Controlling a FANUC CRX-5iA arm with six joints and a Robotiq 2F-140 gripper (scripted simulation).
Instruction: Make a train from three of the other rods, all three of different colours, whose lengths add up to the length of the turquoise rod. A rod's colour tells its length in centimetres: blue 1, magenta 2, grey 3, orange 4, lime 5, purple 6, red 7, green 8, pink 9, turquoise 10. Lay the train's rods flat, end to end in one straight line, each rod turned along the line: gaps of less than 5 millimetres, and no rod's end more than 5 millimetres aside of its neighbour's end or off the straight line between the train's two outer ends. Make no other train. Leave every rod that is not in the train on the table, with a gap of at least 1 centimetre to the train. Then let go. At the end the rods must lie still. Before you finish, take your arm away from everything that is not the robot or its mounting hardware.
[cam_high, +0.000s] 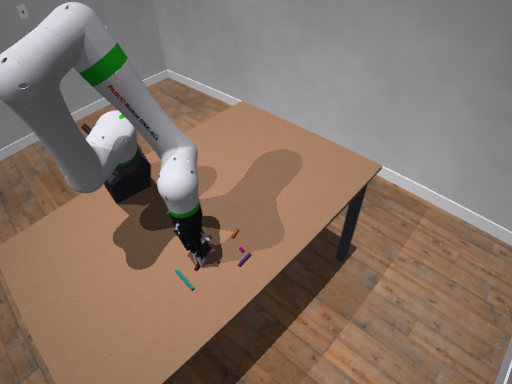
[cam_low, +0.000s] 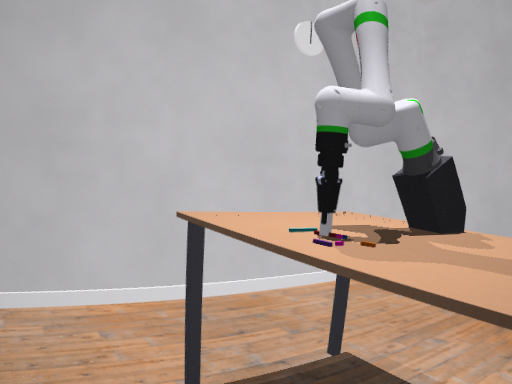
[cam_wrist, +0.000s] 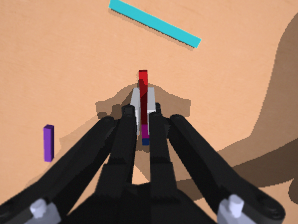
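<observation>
Right now my hand is 30 mm above the red rod. Round my hand: purple rod 130 mm ahead, 80 mm to the left, 30 mm below; then blue rod 10 mm behind, 60 mm to the left, 30 mm below; then turquoise rod 90 mm to the right, 30 mm below.
</observation>
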